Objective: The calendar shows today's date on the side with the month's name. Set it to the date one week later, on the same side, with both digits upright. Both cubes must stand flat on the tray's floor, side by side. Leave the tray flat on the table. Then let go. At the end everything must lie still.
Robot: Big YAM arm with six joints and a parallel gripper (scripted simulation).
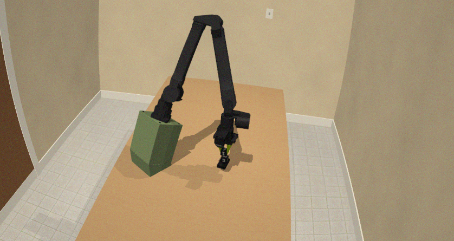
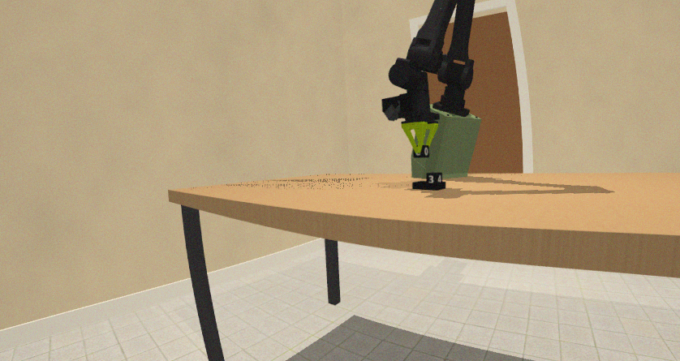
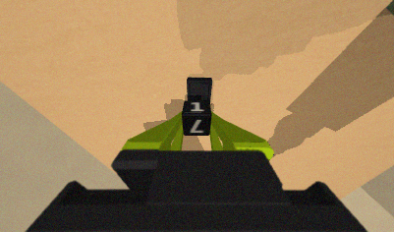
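Right now the black tray is 90 mm below my hand and 20 mm to the left of it.
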